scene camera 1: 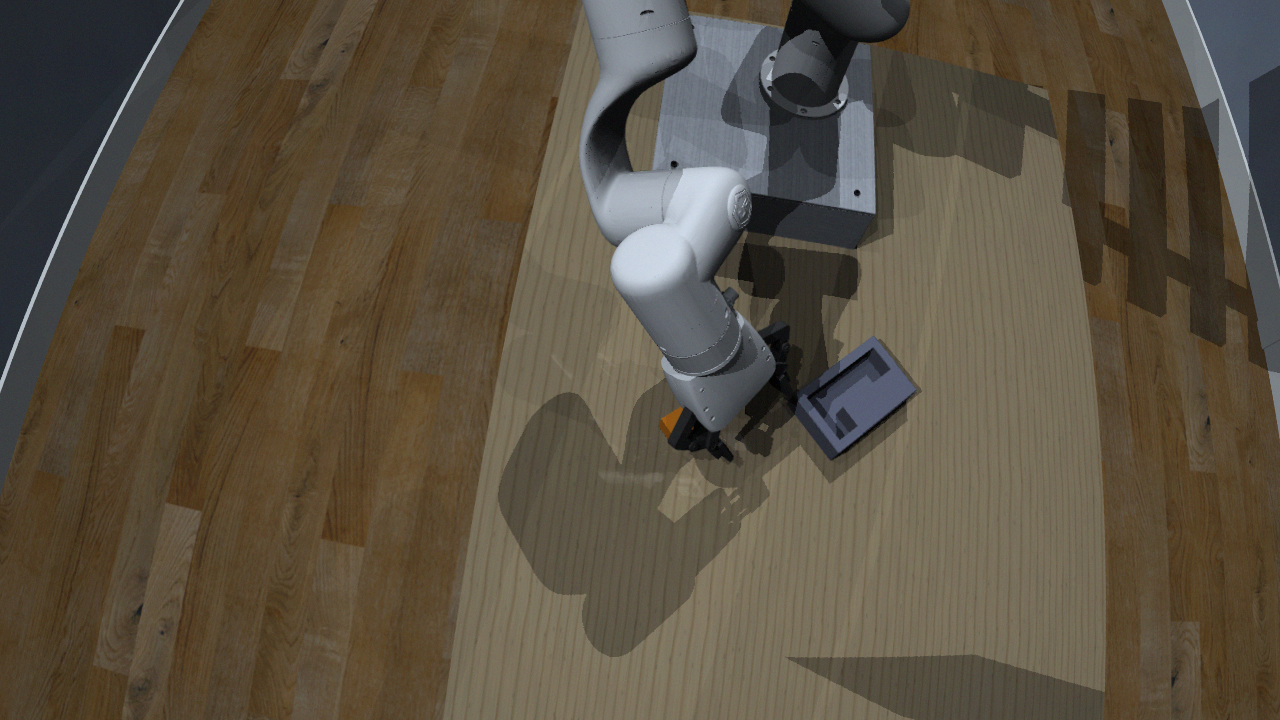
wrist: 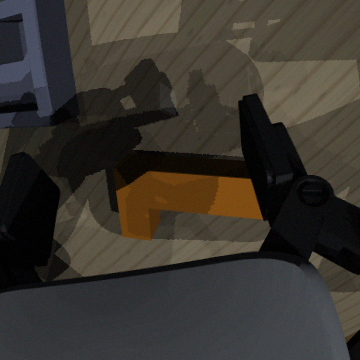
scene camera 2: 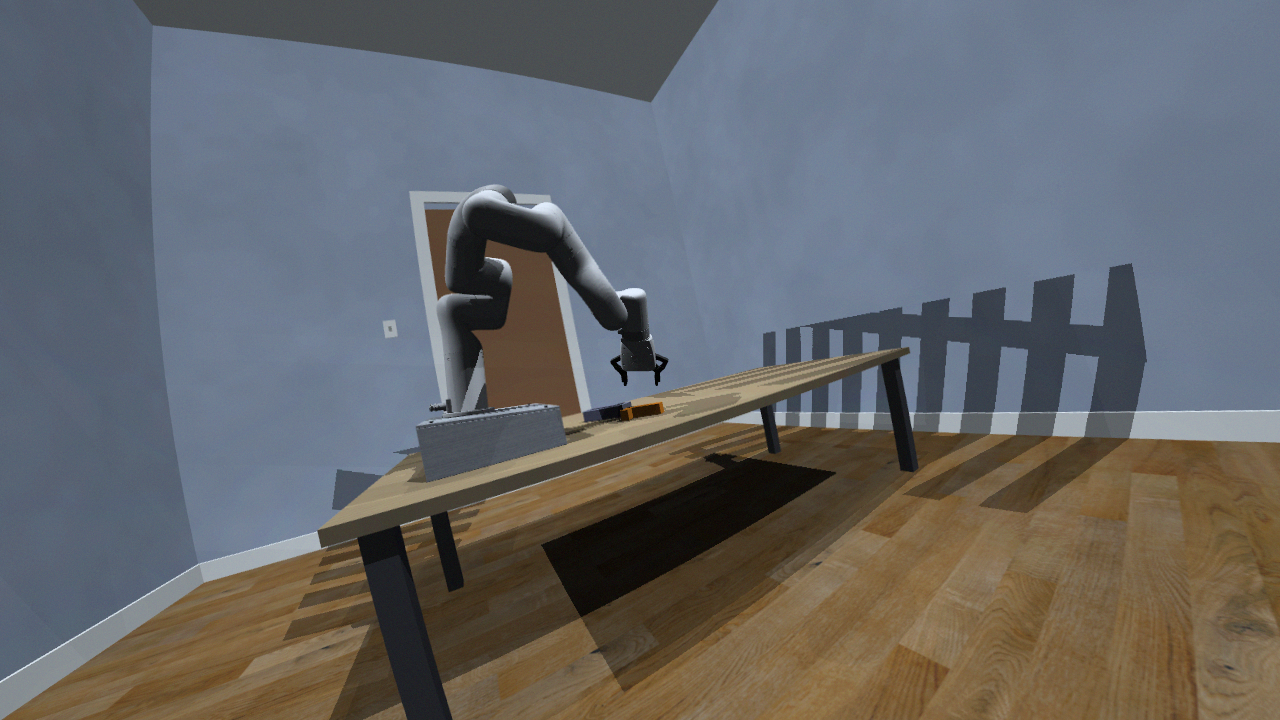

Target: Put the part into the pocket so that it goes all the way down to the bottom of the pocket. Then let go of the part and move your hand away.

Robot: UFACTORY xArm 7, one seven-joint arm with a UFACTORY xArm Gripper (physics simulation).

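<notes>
The orange L-shaped part lies on the table, mostly hidden by the gripper in scene camera 1. In the wrist view its short leg is at the left, and its long arm runs right to behind the right finger. The blue-grey block with the pocket lies beside it; no part shows in the pocket, and the block is cut off at the top left of the wrist view. My gripper is open and empty, pointing down above the table, over the area of the part.
The wooden table carries both objects. The grey metal base box of the arm stands at the table's end, behind the block in scene camera 1. Shadows of the arm fall around the part.
</notes>
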